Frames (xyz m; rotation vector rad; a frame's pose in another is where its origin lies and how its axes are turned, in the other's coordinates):
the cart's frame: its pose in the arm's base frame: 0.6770 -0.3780 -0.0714 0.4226 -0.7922 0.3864
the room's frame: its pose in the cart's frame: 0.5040 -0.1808 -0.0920 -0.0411 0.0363 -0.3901
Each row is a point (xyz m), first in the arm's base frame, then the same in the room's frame.
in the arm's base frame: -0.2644 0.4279 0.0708
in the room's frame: -1.3200 0.9041 0.3470
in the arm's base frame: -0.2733 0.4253 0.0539
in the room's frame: -1.3367 0.8957 0.3422
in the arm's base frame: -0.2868 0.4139 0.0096
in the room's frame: -1.3719 0.8680 0.3258
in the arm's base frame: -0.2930 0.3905 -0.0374
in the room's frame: -1.4010 0.8272 0.3089
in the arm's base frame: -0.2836 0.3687 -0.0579
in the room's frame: -1.4024 0.7972 0.2999
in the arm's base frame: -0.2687 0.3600 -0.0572
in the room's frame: -1.3889 0.7873 0.2957
